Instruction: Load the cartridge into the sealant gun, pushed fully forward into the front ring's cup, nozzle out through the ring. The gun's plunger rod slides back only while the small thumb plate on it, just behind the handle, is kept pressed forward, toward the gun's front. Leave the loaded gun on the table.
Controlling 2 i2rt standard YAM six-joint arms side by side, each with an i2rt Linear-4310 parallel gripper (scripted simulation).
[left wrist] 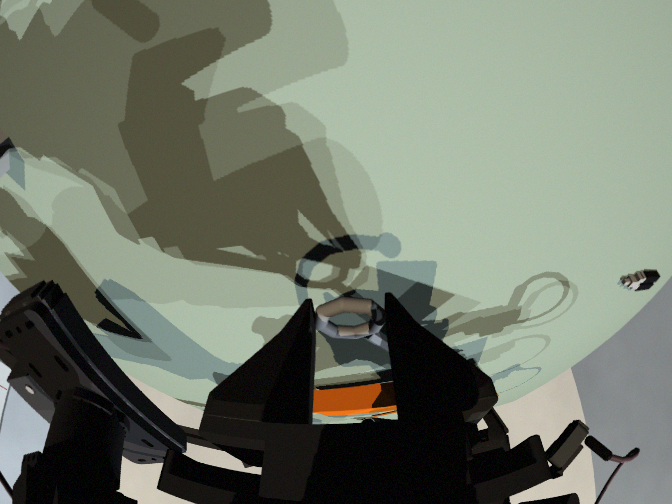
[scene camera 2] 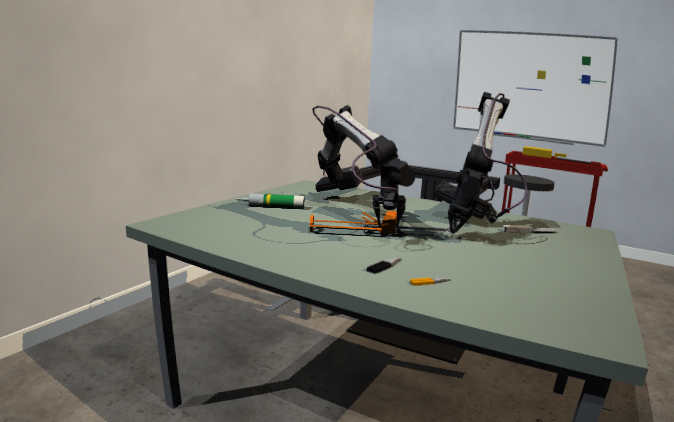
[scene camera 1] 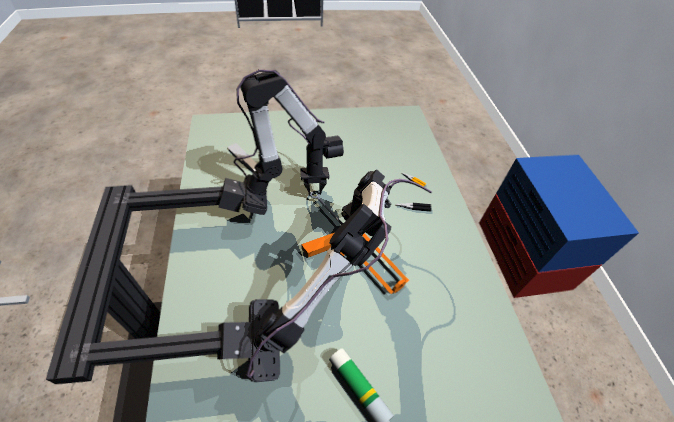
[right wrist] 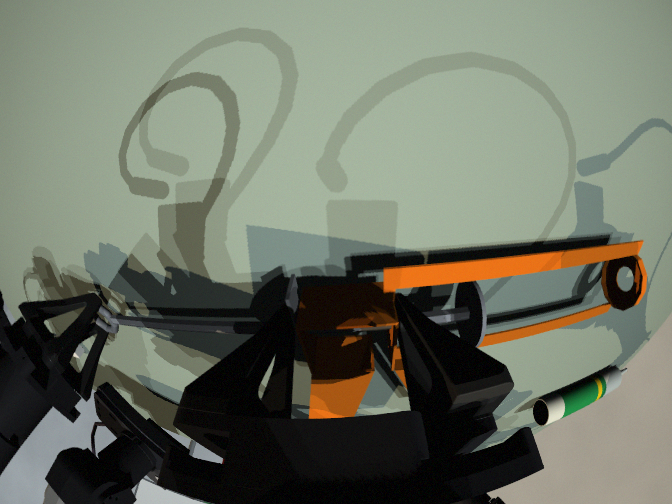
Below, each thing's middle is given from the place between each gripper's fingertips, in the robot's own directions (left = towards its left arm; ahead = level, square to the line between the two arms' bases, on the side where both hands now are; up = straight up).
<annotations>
I see the plunger rod (right wrist: 228, 327) 50 mm behind my right hand, 60 mm to the left of it and 10 mm below it. The rest, counted from my right hand: cartridge (scene camera 2: 263, 200): 80 mm behind, 530 mm to the right, 10 mm below.
My left gripper (scene camera 2: 453, 231) is now 13 cm to the left of the plunger rod and 6 cm short of it. From my left hand the other things lie so: cartridge: 72 cm to the right, 3 cm ahead.
</annotations>
